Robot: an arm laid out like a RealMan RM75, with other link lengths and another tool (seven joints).
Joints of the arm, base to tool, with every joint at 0 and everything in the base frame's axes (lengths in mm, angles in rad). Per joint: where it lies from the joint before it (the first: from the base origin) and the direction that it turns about. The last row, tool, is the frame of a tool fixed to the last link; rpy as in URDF.
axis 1: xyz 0 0 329.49 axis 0 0 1
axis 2: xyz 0 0 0 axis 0 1 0
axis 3: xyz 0 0 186.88 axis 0 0 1
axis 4: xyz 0 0 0 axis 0 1 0
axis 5: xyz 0 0 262.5 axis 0 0 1
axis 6: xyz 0 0 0 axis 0 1 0
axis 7: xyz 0 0 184.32 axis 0 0 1
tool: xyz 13 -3 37 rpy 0 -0.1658 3.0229
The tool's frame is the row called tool.
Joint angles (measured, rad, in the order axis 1, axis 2, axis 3, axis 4, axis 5, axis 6, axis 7), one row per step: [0.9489, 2.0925, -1.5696, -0.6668, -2.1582, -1.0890, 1.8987]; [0.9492, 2.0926, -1.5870, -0.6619, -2.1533, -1.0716, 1.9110]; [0.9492, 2.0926, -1.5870, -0.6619, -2.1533, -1.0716, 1.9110]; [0.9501, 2.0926, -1.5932, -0.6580, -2.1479, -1.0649, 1.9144]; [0.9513, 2.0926, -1.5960, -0.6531, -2.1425, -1.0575, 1.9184]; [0.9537, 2.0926, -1.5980, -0.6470, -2.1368, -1.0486, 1.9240]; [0.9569, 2.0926, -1.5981, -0.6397, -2.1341, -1.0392, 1.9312]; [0.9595, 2.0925, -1.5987, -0.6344, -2.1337, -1.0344, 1.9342]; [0.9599, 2.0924, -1.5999, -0.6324, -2.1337, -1.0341, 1.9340]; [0.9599, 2.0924, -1.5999, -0.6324, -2.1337, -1.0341, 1.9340]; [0.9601, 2.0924, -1.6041, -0.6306, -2.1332, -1.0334, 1.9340]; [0.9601, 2.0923, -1.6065, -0.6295, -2.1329, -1.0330, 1.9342]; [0.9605, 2.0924, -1.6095, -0.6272, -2.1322, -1.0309, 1.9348]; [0.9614, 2.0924, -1.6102, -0.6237, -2.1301, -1.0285, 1.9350]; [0.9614, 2.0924, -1.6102, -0.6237, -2.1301, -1.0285, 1.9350]
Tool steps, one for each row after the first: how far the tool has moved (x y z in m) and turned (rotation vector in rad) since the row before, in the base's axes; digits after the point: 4 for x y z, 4 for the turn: [0.0014, 0.0003, -0.0024, 0.0083, -0.0047, -0.0052]; [0.0000, 0.0000, 0.0000, 0.0000, 0.0000, 0.0000]; [0.0003, -0.0001, -0.0011, 0.0023, 0.0007, -0.0033]; [0.0002, 0.0005, -0.0008, 0.0046, 0.0029, -0.0060]; [0.0000, 0.0009, -0.0008, 0.0064, 0.0037, -0.0076]; [0.0005, 0.0014, -0.0004, 0.0082, 0.0022, -0.0090]; [0.0007, 0.0006, -0.0003, 0.0035, -0.0010, -0.0037]; [0.0007, -0.0002, -0.0002, -0.0008, -0.0017, -0.0005]; [0.0000, 0.0000, 0.0000, 0.0000, 0.0000, 0.0000]; [0.0009, -0.0006, -0.0006, -0.0019, -0.0032, 0.0007]; [0.0006, -0.0004, -0.0003, -0.0010, -0.0019, 0.0000]; [0.0007, -0.0003, -0.0005, -0.0001, -0.0019, -0.0005]; [0.0005, 0.0000, -0.0003, 0.0009, 0.0004, -0.0023]; [0.0000, 0.0000, 0.0000, 0.0000, 0.0000, 0.0000]
